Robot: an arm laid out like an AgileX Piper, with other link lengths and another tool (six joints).
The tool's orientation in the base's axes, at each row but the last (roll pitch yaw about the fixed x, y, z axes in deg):
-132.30 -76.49 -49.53
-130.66 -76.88 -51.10
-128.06 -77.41 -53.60
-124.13 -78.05 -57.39
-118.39 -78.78 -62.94
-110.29 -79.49 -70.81
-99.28 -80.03 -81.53
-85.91 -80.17 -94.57
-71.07 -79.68 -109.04
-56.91 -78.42 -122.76
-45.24 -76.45 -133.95
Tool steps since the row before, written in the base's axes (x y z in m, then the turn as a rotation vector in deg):
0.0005 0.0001 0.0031 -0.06 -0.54 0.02
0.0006 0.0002 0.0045 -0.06 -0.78 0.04
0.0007 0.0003 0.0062 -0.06 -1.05 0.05
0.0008 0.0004 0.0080 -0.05 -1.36 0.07
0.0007 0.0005 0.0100 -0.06 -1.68 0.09
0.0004 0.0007 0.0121 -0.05 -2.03 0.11
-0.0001 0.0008 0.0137 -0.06 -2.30 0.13
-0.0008 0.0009 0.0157 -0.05 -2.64 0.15
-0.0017 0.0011 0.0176 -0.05 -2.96 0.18
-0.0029 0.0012 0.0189 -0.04 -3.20 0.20
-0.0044 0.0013 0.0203 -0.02 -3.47 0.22
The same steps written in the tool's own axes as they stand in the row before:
0.0031 -0.0007 0.0000 0.11 0.53 -0.05
0.0044 -0.0010 -0.0001 0.17 0.76 -0.05
0.0061 -0.0014 -0.0001 0.23 1.03 -0.05
0.0078 -0.0018 -0.0001 0.30 1.33 -0.04
0.0098 -0.0022 -0.0002 0.37 1.64 -0.04
0.0118 -0.0028 -0.0004 0.45 1.98 -0.03
0.0134 -0.0031 -0.0005 0.52 2.24 -0.04
0.0153 -0.0036 -0.0006 0.60 2.58 -0.02
0.0172 -0.0041 -0.0007 0.68 2.89 -0.02
0.0186 -0.0044 -0.0008 0.74 3.12 -0.01
0.0202 -0.0048 -0.0010 0.80 3.38 0.02

